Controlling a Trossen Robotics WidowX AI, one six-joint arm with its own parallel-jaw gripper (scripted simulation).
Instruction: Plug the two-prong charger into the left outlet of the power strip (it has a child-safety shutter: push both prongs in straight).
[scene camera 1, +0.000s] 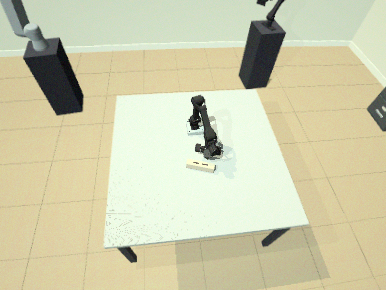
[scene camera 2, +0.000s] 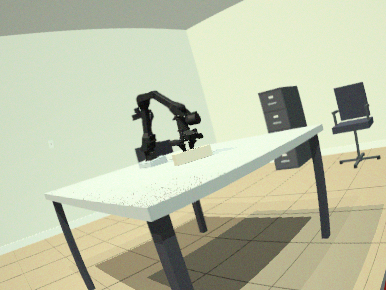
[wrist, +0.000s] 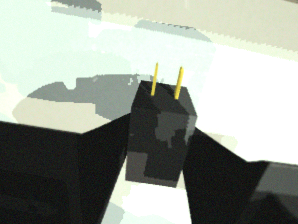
Observation:
My gripper (wrist: 157, 123) carries a black two-prong charger (wrist: 163, 118).

